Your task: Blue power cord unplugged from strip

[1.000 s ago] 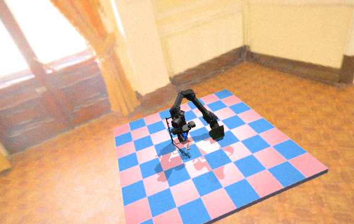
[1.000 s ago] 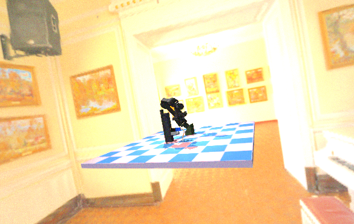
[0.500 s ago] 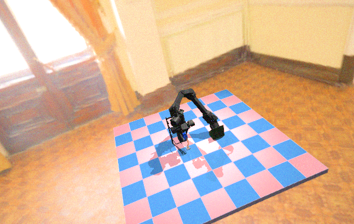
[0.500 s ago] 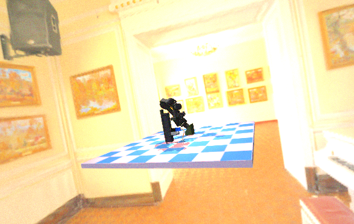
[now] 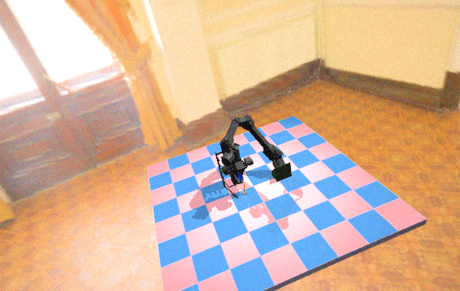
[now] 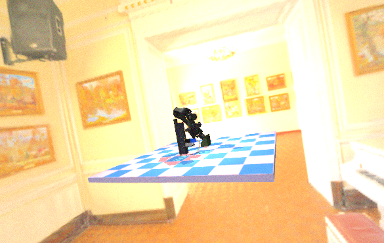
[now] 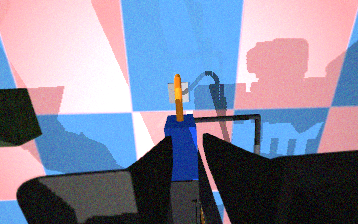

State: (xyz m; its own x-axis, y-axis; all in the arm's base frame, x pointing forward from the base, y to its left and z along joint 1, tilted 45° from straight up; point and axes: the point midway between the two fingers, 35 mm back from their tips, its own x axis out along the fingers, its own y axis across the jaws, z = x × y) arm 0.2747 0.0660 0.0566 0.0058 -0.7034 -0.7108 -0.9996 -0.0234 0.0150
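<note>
The blue plug lies 30 mm to the right of my gripper tip and 10 mm below it.
</note>
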